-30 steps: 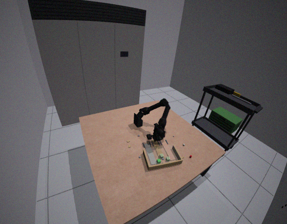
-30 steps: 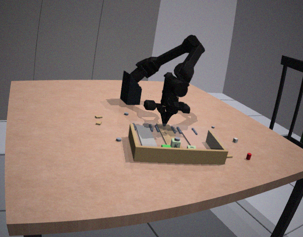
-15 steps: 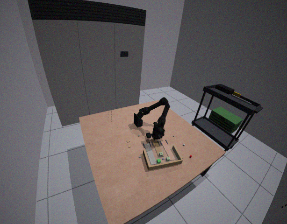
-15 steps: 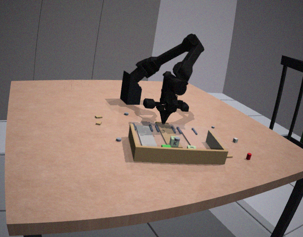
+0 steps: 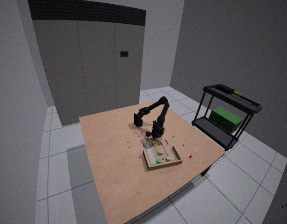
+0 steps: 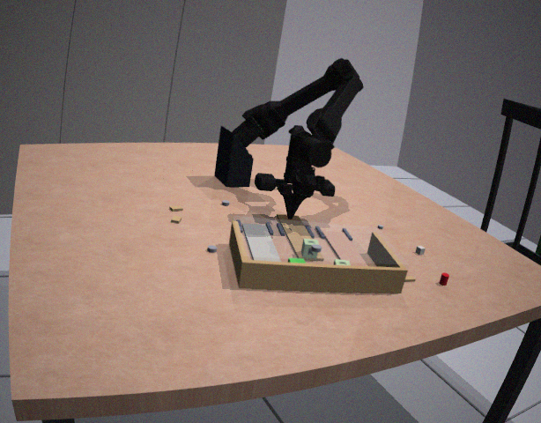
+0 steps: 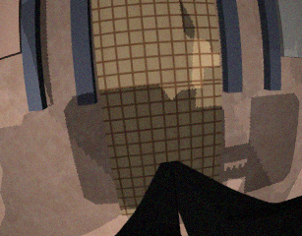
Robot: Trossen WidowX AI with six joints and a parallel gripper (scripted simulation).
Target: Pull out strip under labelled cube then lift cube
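My gripper tip is now 9 cm short of the tan gridded strip and 3 cm to the left of it. Round my gripper tip: white cube: 25 cm ahead, 22 cm to the left; red cylinder: 39 cm ahead, 16 cm to the left, 1 cm above.
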